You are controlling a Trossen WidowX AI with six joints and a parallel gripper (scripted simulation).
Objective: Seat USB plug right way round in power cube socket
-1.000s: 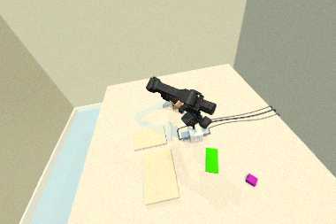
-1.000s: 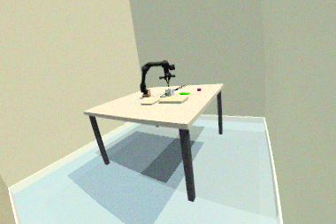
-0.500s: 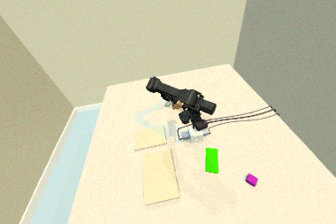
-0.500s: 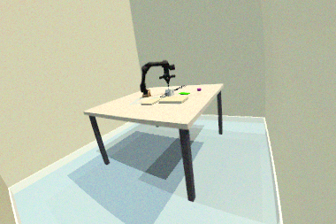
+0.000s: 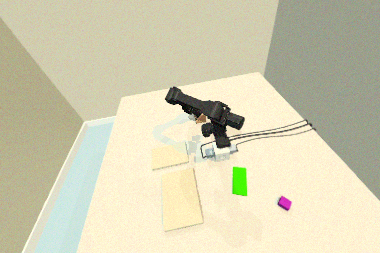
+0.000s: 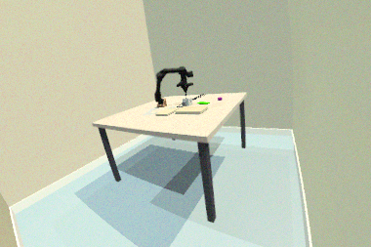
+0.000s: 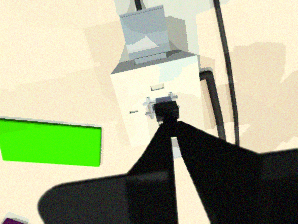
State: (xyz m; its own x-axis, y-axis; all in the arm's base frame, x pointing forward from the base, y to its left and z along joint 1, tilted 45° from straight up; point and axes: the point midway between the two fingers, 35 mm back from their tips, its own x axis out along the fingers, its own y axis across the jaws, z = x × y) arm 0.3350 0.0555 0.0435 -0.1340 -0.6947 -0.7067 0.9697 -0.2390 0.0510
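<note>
My gripper tip is 20 mm above the dark USB plug. From my gripper tip the other things lie so: green flat block 170 mm ahead, 30 mm to the left, 130 mm below; then USB socket 10 mm to the left, 70 mm below; then magenta block 330 mm ahead, 160 mm to the left, 120 mm below.
</note>
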